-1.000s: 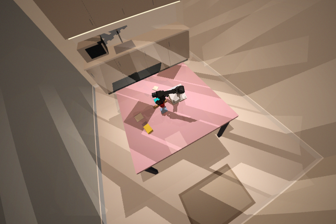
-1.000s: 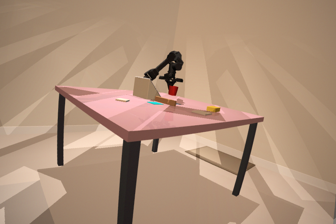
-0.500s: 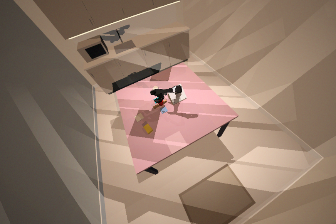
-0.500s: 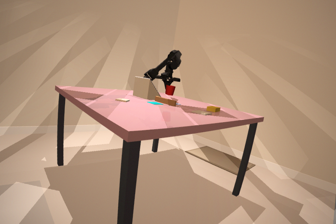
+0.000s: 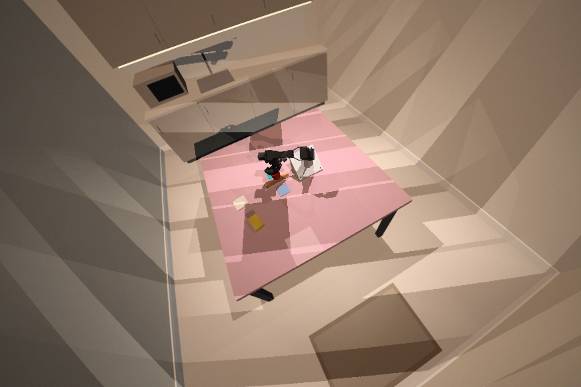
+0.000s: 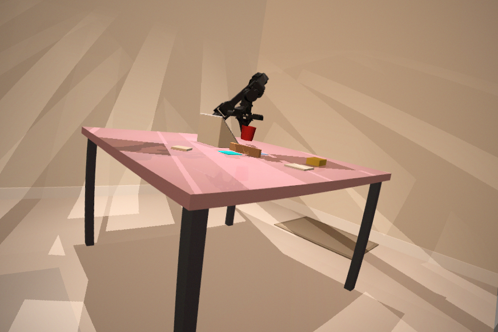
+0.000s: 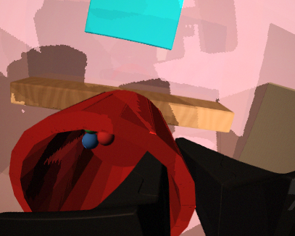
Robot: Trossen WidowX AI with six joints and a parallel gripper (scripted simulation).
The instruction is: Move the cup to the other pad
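The green marble is 50 mm ahead of my gripper tip and 20 mm below it. Round my gripper tip: pale blue-grey pad 30 mm ahead, 100 mm to the left, 110 mm below; then wooden bar 30 mm ahead, 100 mm below; then cyan pad 30 mm ahead, 100 mm to the right, 110 mm below.
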